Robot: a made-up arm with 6 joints.
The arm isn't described. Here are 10 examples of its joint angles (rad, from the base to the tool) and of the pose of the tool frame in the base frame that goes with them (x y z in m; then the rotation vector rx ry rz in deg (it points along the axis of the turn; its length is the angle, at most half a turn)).
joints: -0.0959 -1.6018 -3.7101 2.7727 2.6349 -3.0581
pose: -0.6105 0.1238 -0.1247 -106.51 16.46 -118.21
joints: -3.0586 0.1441 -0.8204 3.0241 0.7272 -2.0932
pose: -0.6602 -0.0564 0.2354 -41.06 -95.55 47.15
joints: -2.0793 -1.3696 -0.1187 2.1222 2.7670 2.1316
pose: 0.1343 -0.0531 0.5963 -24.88 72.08 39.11
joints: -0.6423 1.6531 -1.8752 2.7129 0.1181 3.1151
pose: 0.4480 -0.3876 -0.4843 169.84 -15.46 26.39
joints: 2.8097 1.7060 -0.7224 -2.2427 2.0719 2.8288
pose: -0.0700 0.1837 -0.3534 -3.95 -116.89 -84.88
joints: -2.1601 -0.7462 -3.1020 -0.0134 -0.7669 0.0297
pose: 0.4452 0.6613 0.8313 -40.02 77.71 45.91
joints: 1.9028 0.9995 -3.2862 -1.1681 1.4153 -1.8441
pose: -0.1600 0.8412 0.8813 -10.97 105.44 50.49
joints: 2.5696 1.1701 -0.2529 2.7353 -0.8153 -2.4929
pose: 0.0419 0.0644 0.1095 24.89 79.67 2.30
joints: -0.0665 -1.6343 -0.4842 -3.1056 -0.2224 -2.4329
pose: 0.0930 -0.0007 0.5955 -82.87 35.00 -118.06
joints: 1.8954 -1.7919 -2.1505 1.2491 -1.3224 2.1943
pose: 0.4322 -0.7525 0.4072 122.87 7.42 116.12
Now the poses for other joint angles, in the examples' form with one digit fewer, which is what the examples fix.
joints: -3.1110 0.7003 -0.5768 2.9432 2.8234 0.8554
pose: -0.566 -0.049 0.144 28.1 -10.9 -115.4
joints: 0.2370 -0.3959 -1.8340 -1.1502 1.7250 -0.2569
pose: 0.364 -0.072 1.083 116.4 -1.4 28.3
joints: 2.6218 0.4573 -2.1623 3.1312 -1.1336 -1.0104
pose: -0.617 0.355 0.598 -149.1 -37.5 32.0
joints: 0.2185 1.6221 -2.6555 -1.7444 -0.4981 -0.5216
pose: 0.894 0.379 -0.062 25.5 132.4 63.4
